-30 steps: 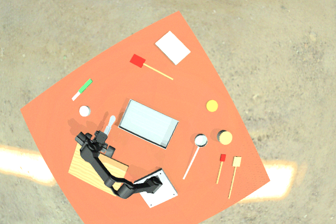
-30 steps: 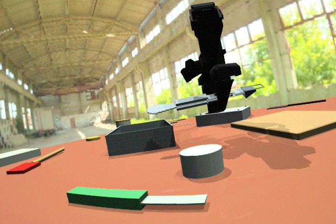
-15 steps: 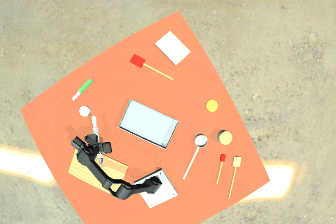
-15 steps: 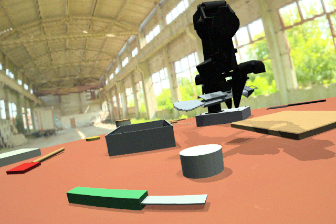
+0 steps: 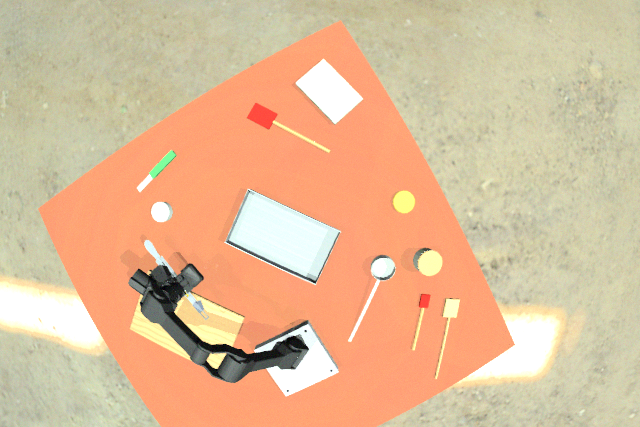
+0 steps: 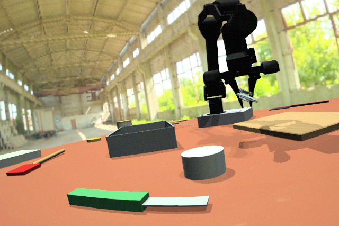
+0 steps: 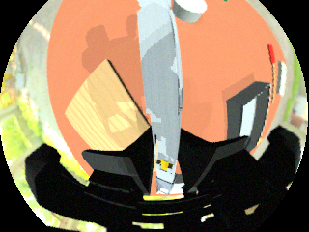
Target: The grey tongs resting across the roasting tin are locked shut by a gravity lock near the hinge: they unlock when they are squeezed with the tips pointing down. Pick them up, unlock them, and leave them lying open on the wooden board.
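The wooden board lies 130 mm behind my gripper tip, 90 mm to the left of it and 70 mm below it. The rest, counted from my gripper tip: green-white tool 370 mm ahead, 70 mm below, 20 mm to the right; roasting tin 340 mm to the right, 50 mm below, 20 mm ahead; red spatula 470 mm to the right, 330 mm ahead, 70 mm below.
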